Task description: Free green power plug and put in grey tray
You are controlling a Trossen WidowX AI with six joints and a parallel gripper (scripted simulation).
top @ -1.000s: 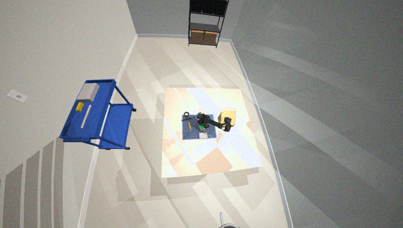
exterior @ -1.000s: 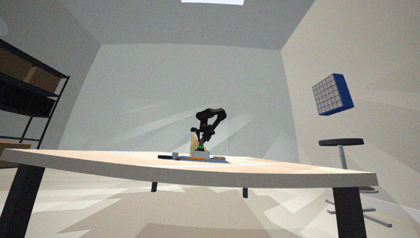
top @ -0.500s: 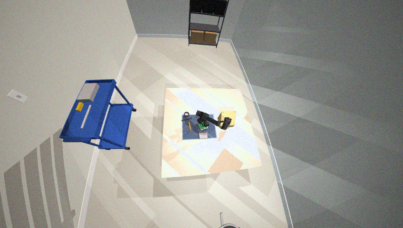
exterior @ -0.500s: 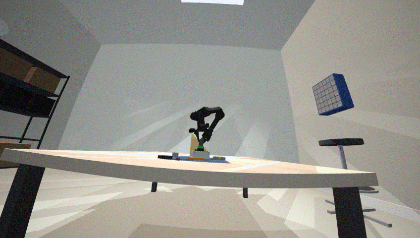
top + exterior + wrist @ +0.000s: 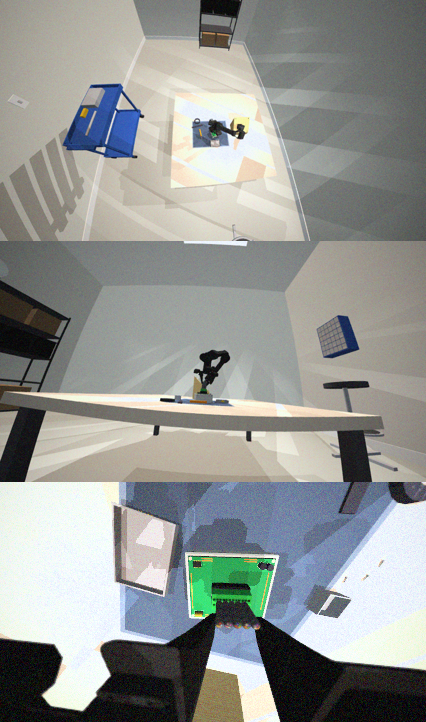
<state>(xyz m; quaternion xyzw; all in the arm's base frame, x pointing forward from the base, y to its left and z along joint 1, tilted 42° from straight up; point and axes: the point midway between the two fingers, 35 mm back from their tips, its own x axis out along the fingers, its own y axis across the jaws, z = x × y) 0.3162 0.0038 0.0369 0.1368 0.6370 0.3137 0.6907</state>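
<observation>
The green power plug is 40 mm below my gripper tip. Round my gripper tip: blue mat: 50 mm ahead, 130 mm below; then dark bar: 210 mm ahead, 110 mm to the right, 120 mm below.
</observation>
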